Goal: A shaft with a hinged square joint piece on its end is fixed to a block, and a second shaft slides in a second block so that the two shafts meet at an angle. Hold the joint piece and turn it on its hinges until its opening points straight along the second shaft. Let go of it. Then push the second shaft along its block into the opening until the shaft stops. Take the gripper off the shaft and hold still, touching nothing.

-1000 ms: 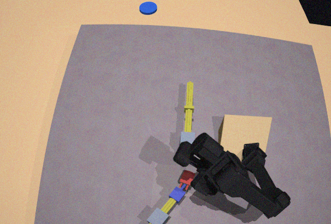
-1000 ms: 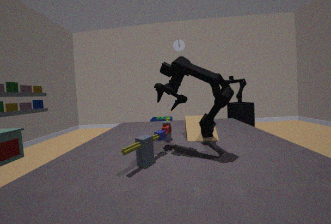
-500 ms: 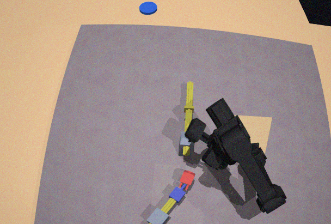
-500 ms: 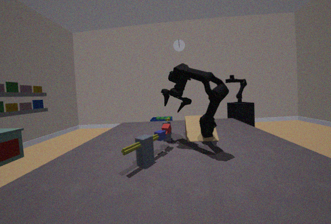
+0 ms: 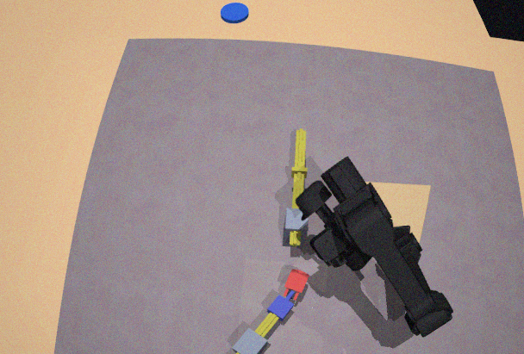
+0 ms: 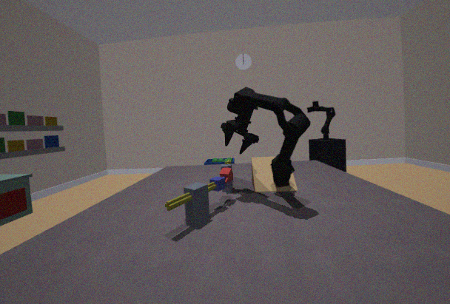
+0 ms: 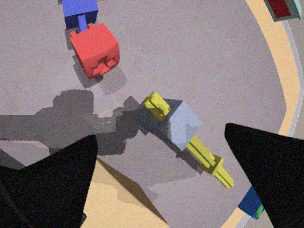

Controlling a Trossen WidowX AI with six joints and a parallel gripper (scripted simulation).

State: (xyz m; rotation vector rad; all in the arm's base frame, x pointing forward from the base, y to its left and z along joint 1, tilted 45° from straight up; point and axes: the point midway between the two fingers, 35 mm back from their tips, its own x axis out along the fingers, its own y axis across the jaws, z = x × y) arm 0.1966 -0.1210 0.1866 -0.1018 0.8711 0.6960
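Now: gripper tip 90 mm above the red joint piece, 80 mm to the right of it and 40 mm short of it.
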